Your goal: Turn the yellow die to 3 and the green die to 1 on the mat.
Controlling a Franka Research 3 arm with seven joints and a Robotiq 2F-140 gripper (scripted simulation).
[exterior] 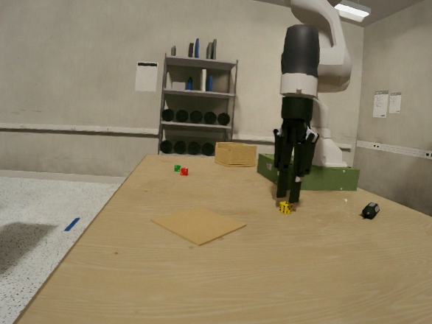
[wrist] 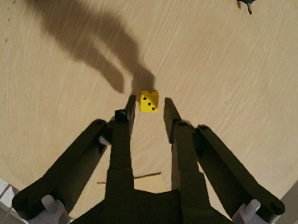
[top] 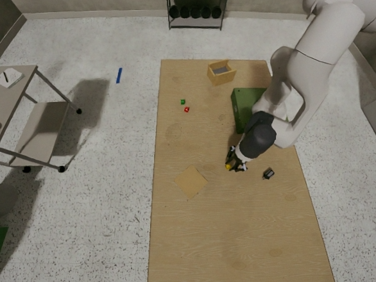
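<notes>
Now: hand 5 cm above the yellow die. Round my hand: black object: 23 cm behind, 5 cm to the left, 5 cm below; tan mat: 22 cm ahead, 8 cm to the left, 6 cm below; red die: 40 cm to the right, 25 cm ahead, 5 cm below.
</notes>
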